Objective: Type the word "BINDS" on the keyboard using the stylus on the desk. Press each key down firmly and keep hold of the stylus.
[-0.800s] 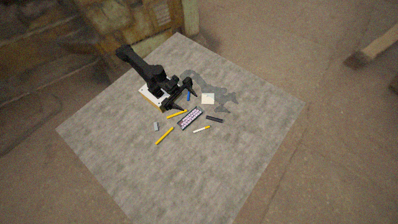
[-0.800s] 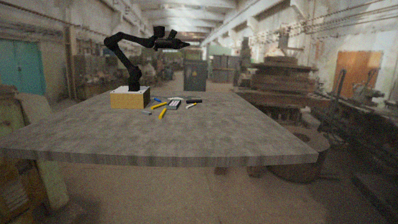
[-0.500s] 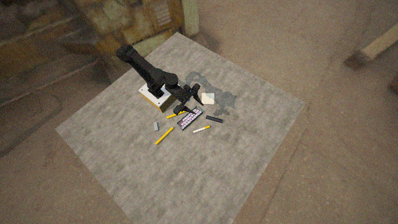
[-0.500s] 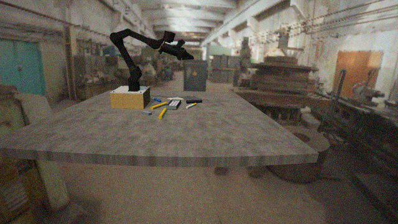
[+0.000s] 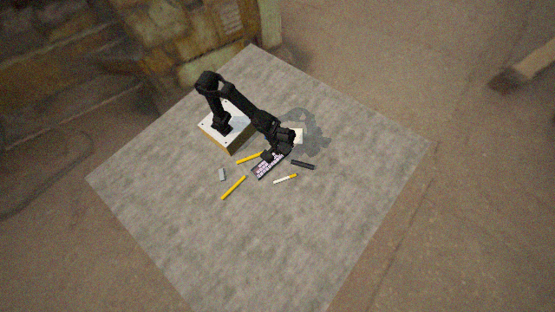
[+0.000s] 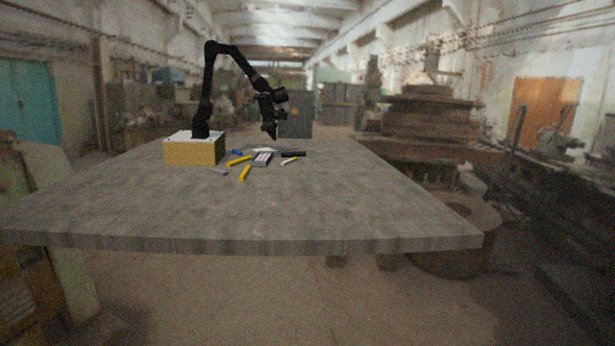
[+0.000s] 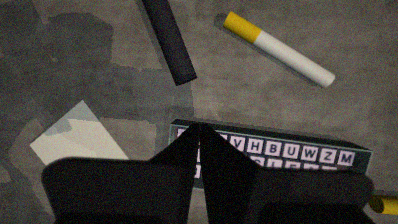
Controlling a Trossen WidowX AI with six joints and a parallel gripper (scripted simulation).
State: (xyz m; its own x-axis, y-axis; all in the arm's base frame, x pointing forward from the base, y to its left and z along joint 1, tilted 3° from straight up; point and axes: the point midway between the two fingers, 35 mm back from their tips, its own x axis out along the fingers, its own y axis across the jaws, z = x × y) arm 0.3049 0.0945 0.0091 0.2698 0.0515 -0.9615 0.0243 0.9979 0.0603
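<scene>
The blue stylus is 210 mm behind my gripper tip, 100 mm to the left of it and 80 mm below it. From my gripper tip the other things lie so: black rod (90 mm ahead, 70 mm below, 40 mm to the left); then white sheet (150 mm to the left, 80 mm below, 60 mm behind); then white-and-yellow stick (80 mm below, 70 mm ahead, 60 mm to the right).
</scene>
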